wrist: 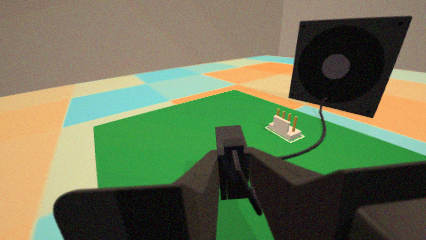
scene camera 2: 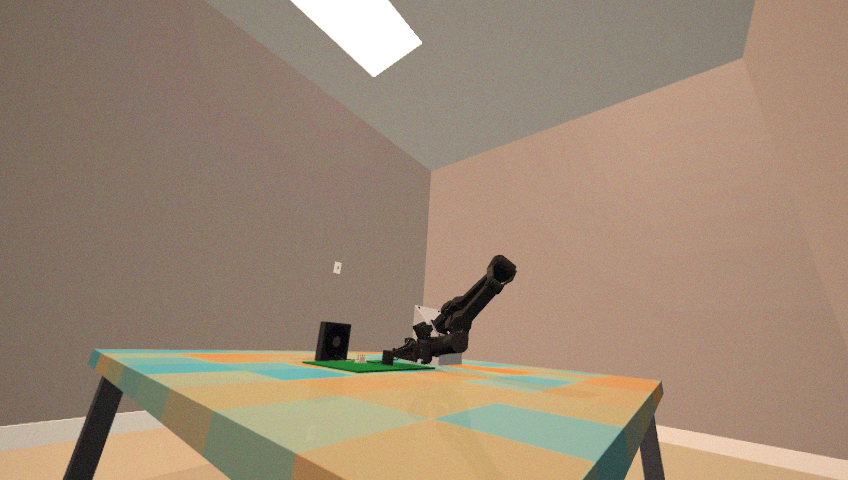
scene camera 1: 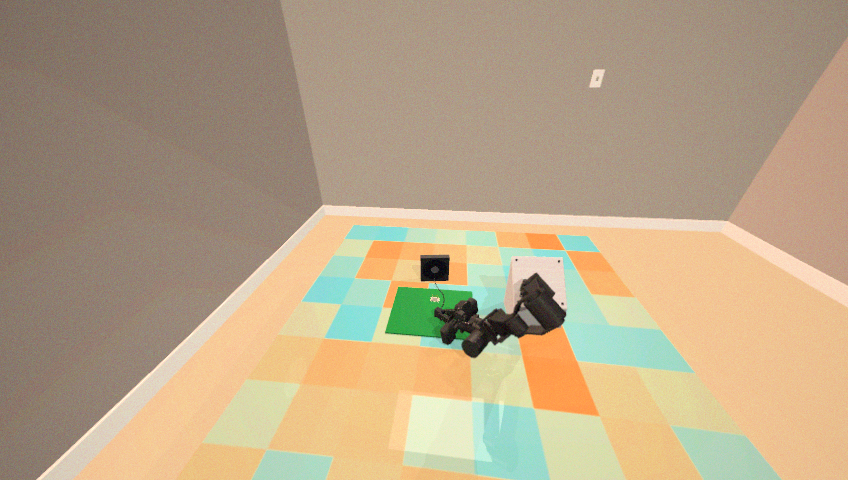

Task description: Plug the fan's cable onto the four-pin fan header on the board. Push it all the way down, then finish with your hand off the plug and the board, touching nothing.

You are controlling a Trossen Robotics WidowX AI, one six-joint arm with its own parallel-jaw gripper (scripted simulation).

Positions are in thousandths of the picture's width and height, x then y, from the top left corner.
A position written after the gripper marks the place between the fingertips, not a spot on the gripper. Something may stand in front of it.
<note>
In view: the gripper (scene camera 2: 459, 739), a black plug (wrist: 536, 577), a black fan (scene camera 2: 393, 707) and a green board (wrist: 370, 615).
The gripper is seen too in the wrist view (wrist: 543, 648) and in scene camera 1 (scene camera 1: 519, 651). The black fan shows as well in the wrist view (wrist: 820, 256).
</note>
